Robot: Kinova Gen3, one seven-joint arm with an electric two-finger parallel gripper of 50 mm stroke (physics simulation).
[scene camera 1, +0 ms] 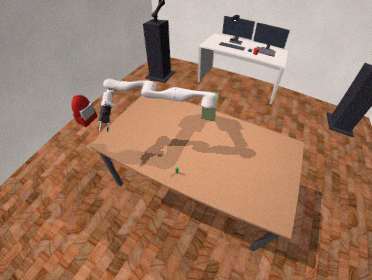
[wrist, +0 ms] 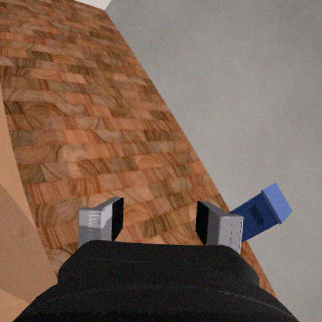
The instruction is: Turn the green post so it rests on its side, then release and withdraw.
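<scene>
The green post [scene camera 1: 177, 170] is a small upright piece near the front edge of the wooden table [scene camera 1: 240, 185], left of the middle, in the scene view. It does not show in the wrist view. My gripper [scene camera 1: 104, 129] [wrist: 159, 214] is open and empty. It hangs at the far left end of the table, well to the left of the post and apart from it.
A red chair-like object [scene camera 1: 80, 107] stands left of the gripper. A green block [scene camera 1: 208, 113] is at the arm's base on the back edge. A blue object [wrist: 265, 210] shows right of the fingers. Behind are a white desk [scene camera 1: 210, 45] and dark pedestals [scene camera 1: 158, 50] [scene camera 1: 352, 100].
</scene>
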